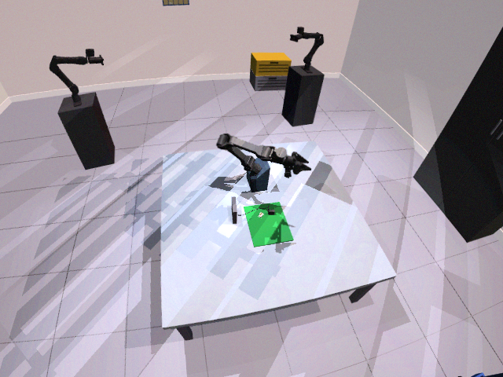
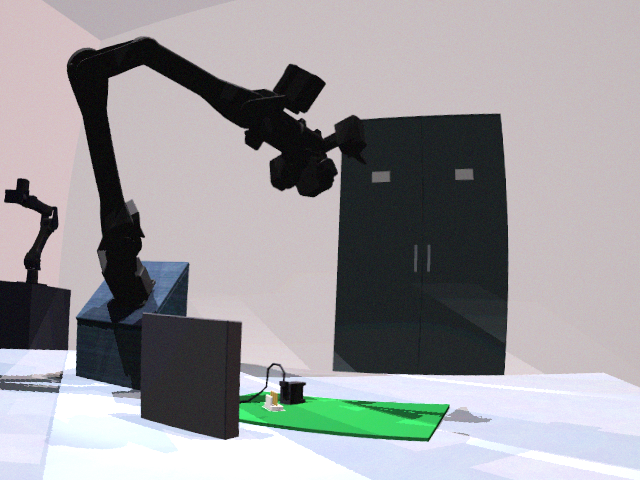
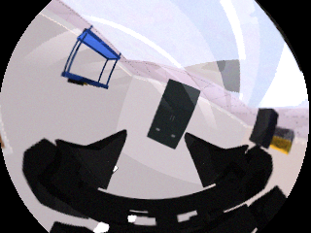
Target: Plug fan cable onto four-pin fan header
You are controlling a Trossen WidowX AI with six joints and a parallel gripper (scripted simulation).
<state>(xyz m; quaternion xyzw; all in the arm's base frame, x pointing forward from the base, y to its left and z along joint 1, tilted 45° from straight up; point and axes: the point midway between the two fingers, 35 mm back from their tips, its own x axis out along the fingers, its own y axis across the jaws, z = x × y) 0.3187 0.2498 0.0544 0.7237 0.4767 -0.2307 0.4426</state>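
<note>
My gripper tip is 3 cm past the black plug, 17 cm to the left of it and 37 cm above it. Round my gripper tip: black fan block 9 cm behind, 39 cm to the right, 33 cm below; green board 2 cm ahead, 22 cm to the right, 41 cm below.
</note>
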